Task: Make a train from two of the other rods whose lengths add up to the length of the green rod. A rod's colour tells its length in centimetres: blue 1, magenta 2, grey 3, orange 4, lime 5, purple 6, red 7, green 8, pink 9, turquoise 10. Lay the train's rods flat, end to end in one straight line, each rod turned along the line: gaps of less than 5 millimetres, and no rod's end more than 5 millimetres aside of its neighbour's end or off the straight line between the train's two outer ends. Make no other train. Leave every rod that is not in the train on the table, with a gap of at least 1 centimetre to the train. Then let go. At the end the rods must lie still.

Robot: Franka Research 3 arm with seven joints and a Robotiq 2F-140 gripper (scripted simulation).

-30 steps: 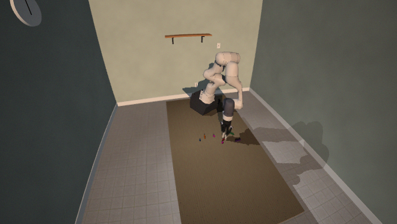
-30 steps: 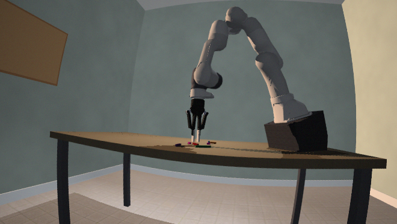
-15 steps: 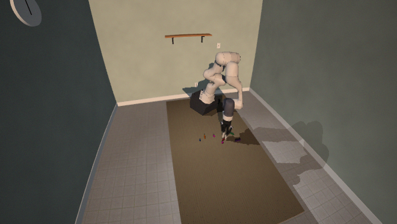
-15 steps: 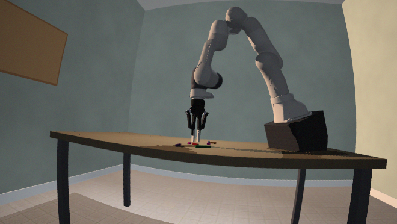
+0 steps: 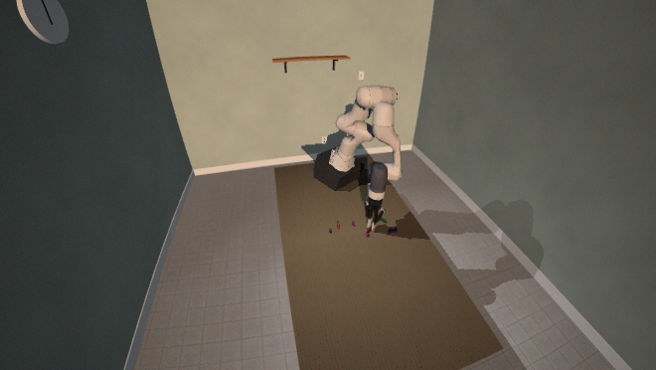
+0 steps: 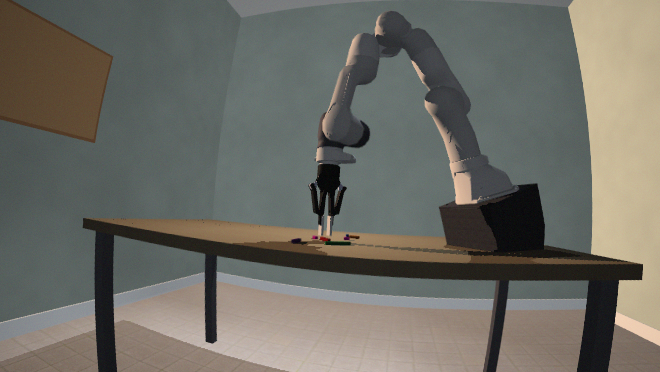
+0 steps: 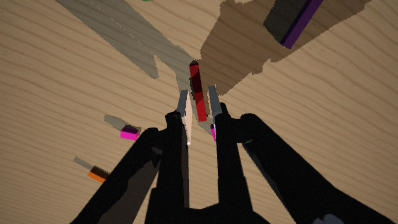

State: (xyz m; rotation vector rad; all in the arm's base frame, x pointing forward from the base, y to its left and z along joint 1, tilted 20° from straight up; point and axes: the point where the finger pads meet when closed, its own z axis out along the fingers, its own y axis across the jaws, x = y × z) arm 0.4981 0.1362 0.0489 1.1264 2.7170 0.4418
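My gripper is now 5 cm above the red rod. Also, from my hand: orange rod: 20 cm to the right, 5 cm below, 4 cm behind; then purple rod: 13 cm to the left, 5 cm below, 3 cm ahead; then green rod: 8 cm to the left, 8 cm behind, 5 cm below.
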